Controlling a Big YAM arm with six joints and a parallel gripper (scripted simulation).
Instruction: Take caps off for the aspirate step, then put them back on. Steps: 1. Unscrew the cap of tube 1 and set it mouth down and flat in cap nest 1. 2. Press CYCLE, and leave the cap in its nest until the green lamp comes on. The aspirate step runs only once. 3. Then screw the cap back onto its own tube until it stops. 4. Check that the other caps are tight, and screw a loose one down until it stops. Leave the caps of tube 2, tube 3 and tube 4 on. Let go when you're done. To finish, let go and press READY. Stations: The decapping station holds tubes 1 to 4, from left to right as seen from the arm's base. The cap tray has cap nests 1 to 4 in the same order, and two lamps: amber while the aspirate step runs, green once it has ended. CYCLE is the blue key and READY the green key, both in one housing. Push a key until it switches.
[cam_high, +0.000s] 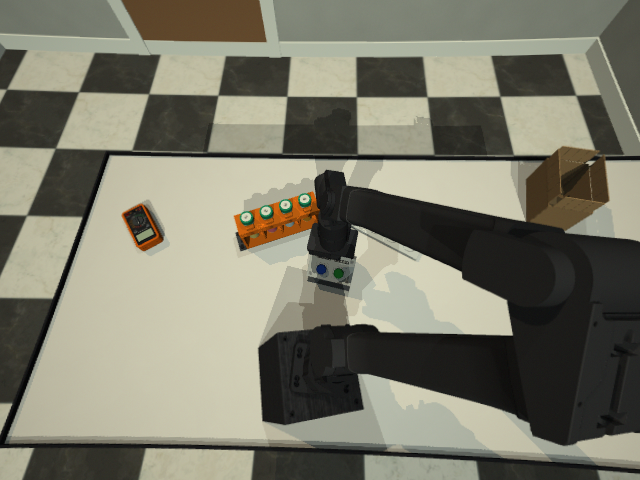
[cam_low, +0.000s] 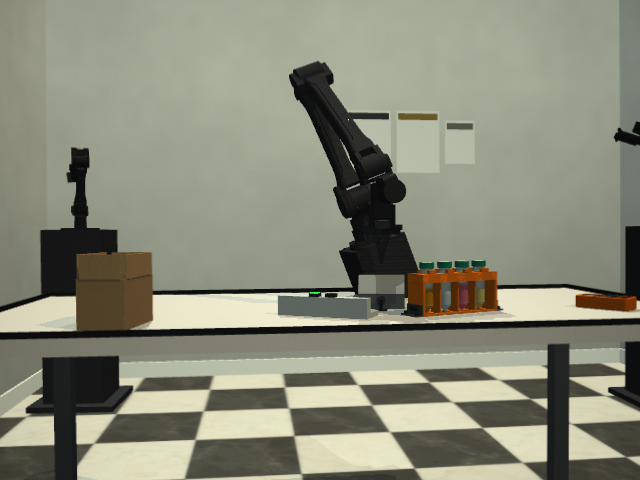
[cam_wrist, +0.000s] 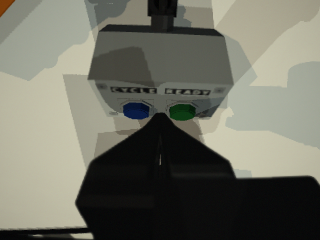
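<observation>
Right now the green key is 5 cm below my hand, 3 cm behind it and 2 cm to the right of it. From my hand the other things lie so: key housing 7 cm below, 1 cm behind; blue key 5 cm below, 3 cm to the left, 2 cm behind; cap 22 cm to the left, 9 cm ahead, 1 cm below.
</observation>
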